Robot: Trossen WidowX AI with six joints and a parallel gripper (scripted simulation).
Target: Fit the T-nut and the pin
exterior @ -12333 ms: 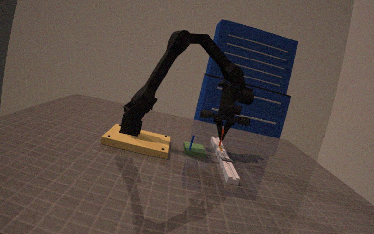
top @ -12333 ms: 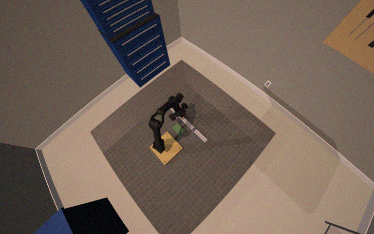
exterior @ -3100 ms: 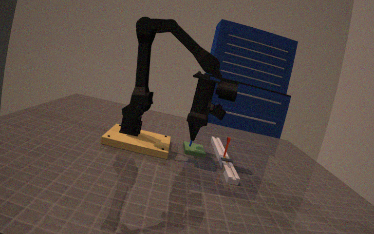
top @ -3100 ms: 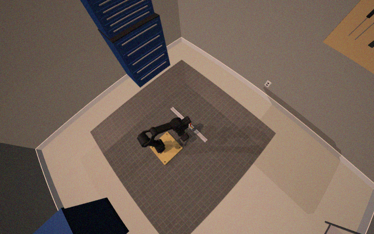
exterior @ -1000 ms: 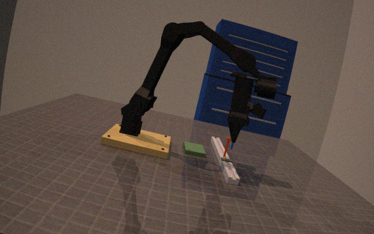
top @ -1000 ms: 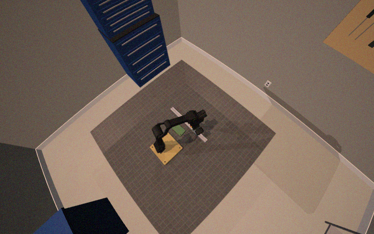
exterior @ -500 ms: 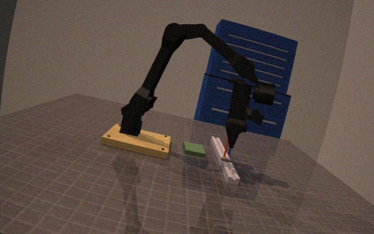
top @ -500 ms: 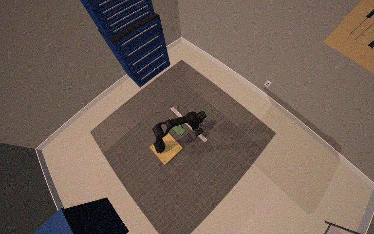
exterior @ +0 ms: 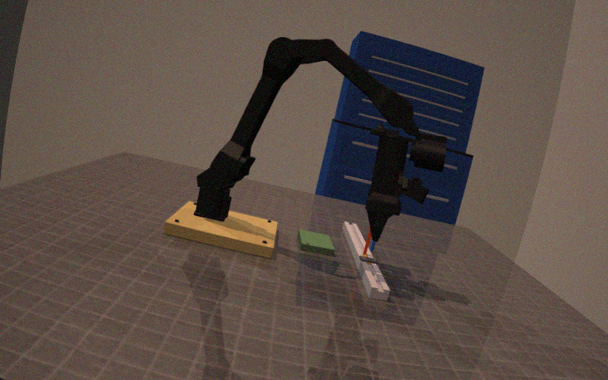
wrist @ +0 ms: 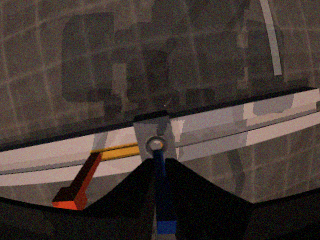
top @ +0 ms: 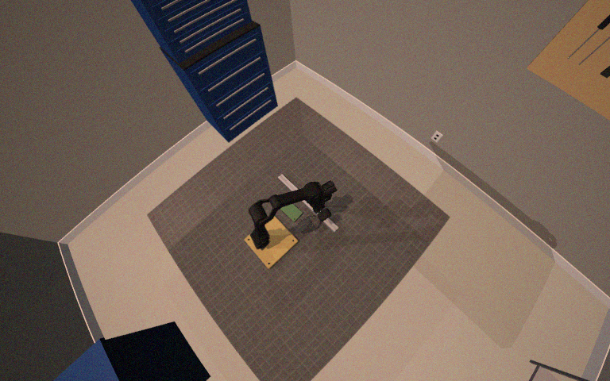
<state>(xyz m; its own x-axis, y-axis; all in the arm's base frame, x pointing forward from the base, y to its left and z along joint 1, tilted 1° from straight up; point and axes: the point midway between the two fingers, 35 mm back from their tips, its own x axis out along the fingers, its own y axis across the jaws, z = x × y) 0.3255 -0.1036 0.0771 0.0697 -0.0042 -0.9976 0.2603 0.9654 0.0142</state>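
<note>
My gripper tip is 2 cm to the right of the brass T-nut and 2 cm above it. The rest, counted from my gripper tip: green tray 11 cm behind, 8 cm to the left, 6 cm below; then blue pin right at my gripper tip.
</note>
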